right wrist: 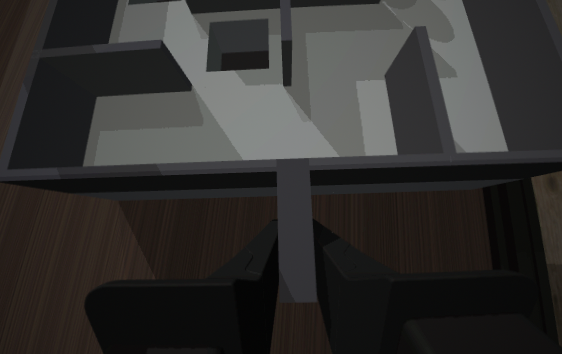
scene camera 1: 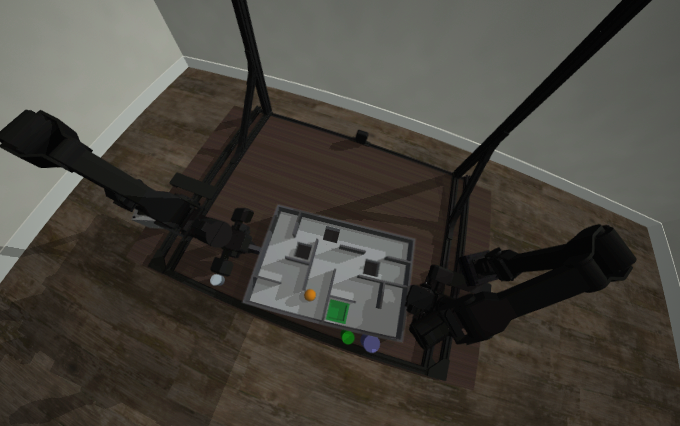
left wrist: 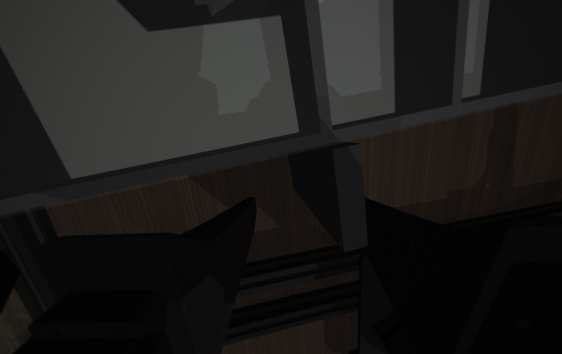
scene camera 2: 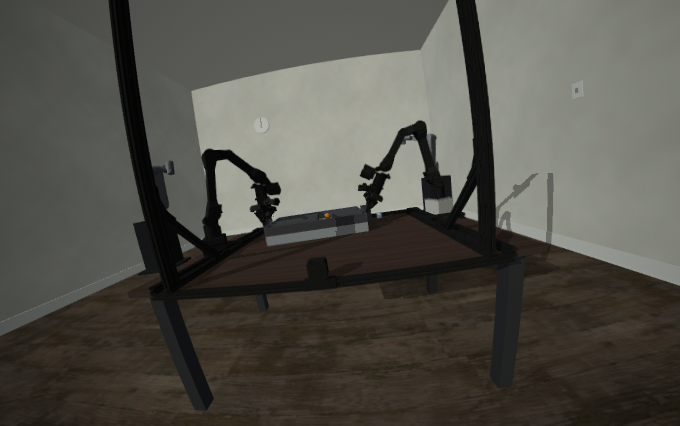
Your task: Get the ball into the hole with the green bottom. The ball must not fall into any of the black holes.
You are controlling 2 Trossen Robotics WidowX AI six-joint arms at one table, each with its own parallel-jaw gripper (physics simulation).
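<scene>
An orange ball (scene camera 1: 309, 294) (scene camera 2: 326, 215) rests on the grey maze board (scene camera 1: 376, 313) (scene camera 2: 313, 232), against an inner wall just left of the green-bottomed hole (scene camera 1: 337, 312). Three black holes (scene camera 1: 331, 233) (scene camera 1: 303, 250) (scene camera 1: 371, 267) lie farther back; one black hole (right wrist: 239, 46) shows in the right wrist view. My right gripper (scene camera 1: 249, 248) (scene camera 2: 370, 207) (right wrist: 292, 226) is shut on the board's grey side handle (right wrist: 295, 197). My left gripper (scene camera 1: 411, 297) (scene camera 2: 264, 217) (left wrist: 300, 202) is open, its fingers standing wide apart around the opposite handle (left wrist: 329, 197) without pinching it.
A white cylinder (scene camera 1: 217, 280), a green ball (scene camera 1: 348, 337) and a purple ball (scene camera 1: 371, 344) lie on the table beside the board. Black frame posts (scene camera 1: 254, 63) stand at the table corners. A small black box (scene camera 1: 361, 136) (scene camera 2: 317, 267) sits on the far edge.
</scene>
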